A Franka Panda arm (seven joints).
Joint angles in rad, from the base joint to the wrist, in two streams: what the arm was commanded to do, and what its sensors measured. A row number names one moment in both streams.
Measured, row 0:
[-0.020 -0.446 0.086 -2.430 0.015 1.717 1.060]
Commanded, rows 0 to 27:
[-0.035 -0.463 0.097 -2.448 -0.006 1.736 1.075]
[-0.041 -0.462 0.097 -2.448 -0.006 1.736 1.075]
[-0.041 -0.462 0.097 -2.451 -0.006 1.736 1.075]
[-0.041 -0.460 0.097 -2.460 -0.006 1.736 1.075]
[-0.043 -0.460 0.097 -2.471 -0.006 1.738 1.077]
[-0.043 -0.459 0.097 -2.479 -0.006 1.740 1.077]
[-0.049 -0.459 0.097 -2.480 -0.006 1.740 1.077]
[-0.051 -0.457 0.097 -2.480 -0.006 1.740 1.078]
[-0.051 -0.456 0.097 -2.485 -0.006 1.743 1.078]
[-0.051 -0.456 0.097 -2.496 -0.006 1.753 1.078]
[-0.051 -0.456 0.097 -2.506 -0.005 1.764 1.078]
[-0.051 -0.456 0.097 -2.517 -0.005 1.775 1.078]
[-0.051 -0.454 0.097 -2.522 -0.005 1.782 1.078]
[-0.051 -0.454 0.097 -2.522 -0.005 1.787 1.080]
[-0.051 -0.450 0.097 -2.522 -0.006 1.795 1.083]
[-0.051 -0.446 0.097 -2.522 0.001 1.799 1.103]
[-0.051 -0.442 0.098 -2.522 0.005 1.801 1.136]
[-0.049 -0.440 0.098 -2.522 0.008 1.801 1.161]
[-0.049 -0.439 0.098 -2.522 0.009 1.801 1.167]
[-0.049 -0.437 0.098 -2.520 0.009 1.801 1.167]
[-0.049 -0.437 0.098 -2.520 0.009 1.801 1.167]
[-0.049 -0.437 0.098 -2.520 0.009 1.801 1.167]
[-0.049 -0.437 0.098 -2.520 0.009 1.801 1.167]
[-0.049 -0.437 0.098 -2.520 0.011 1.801 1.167]
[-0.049 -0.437 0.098 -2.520 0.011 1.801 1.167]
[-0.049 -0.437 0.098 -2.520 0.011 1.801 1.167]
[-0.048 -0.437 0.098 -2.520 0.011 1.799 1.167]
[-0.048 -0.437 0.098 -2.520 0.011 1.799 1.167]
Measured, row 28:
[-0.044 -0.443 0.086 -2.507 0.005 1.778 1.145]
